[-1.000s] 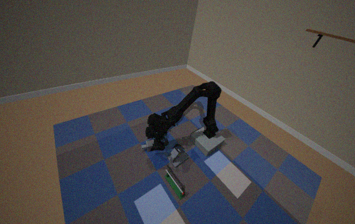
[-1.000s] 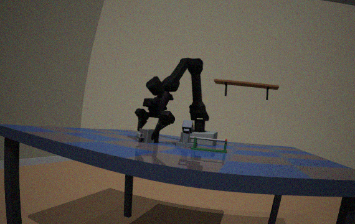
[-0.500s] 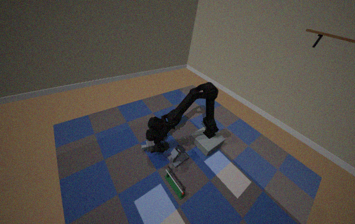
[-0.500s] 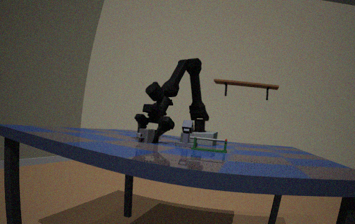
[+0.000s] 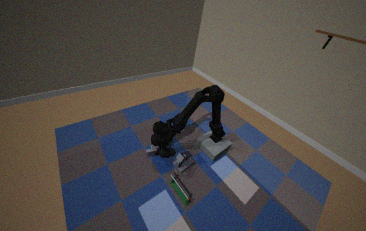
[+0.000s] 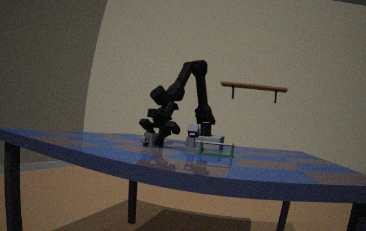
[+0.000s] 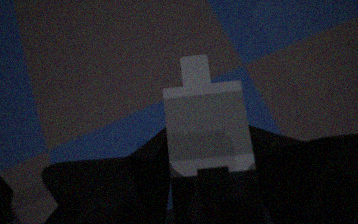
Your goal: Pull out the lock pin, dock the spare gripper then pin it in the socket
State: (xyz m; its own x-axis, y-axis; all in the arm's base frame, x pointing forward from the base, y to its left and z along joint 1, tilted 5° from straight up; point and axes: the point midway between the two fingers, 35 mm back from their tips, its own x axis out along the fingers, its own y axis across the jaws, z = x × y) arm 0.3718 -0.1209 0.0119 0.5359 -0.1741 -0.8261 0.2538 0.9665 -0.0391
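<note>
The socket lies 150 mm to the left of my gripper tip, 100 mm behind it and 40 mm above it. The rest, counted from my gripper tip: spare gripper 10 mm above; then green rack 270 mm to the left, 10 mm behind, 10 mm above.
</note>
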